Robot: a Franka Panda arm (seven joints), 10 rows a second.
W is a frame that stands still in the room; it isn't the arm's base.
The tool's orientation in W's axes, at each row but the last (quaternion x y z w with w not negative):
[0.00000 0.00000 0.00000 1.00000]
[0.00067 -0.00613 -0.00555 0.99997]
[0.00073 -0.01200 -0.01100 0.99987]
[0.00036 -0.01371 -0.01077 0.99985]
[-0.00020 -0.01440 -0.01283 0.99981]
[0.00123 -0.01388 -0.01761 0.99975]
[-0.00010 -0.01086 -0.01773 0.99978]
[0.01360 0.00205 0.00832 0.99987]
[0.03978 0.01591 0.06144 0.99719]
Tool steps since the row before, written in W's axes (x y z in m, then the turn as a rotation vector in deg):
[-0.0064 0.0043 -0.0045 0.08 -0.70 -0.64]
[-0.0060 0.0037 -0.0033 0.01 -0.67 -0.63]
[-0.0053 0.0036 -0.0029 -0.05 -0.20 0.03]
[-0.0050 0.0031 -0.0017 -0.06 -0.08 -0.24]
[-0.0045 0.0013 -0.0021 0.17 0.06 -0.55]
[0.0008 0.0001 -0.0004 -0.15 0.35 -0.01]
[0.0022 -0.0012 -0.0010 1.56 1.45 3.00]
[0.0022 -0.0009 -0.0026 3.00 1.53 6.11]
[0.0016 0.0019 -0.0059 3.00 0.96 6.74]
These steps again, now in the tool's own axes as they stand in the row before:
[-0.0064 0.0043 -0.0045 0.08 -0.70 -0.64]
[-0.0061 0.0036 -0.0032 0.01 -0.67 -0.63]
[-0.0054 0.0035 -0.0028 -0.04 -0.20 0.03]
[-0.0051 0.0030 -0.0016 -0.06 -0.08 -0.24]
[-0.0046 0.0012 -0.0020 0.15 0.06 -0.55]
[0.0008 0.0001 -0.0004 -0.16 0.34 -0.01]
[0.0022 -0.0011 -0.0010 1.57 1.50 2.97]
[0.0022 -0.0010 -0.0026 3.00 1.65 6.08]
[0.0020 0.0012 -0.0060 2.91 1.13 6.75]

